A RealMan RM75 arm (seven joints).
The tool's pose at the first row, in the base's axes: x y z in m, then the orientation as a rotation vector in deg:
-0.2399, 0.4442, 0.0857, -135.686, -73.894, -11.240
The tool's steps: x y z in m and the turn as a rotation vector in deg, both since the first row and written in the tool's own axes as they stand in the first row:
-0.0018, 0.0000, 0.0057, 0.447, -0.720, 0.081
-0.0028, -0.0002, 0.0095, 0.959, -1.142, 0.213
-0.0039, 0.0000, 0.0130, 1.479, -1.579, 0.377
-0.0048, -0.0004, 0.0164, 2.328, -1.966, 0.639
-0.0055, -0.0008, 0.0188, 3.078, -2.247, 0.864
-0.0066, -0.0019, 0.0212, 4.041, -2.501, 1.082
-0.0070, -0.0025, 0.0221, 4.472, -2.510, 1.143
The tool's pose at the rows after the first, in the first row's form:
-0.2414, 0.4453, 0.0800, -135.638, -74.039, -10.072
-0.2424, 0.4463, 0.0763, -135.447, -73.970, -9.192
-0.2431, 0.4469, 0.0728, -135.269, -73.866, -8.280
-0.2442, 0.4479, 0.0696, -134.849, -73.552, -7.178
-0.2451, 0.4486, 0.0673, -134.446, -73.254, -6.282
-0.2469, 0.4493, 0.0652, -133.844, -72.906, -5.282
-0.2477, 0.4497, 0.0644, -133.514, -72.748, -4.969

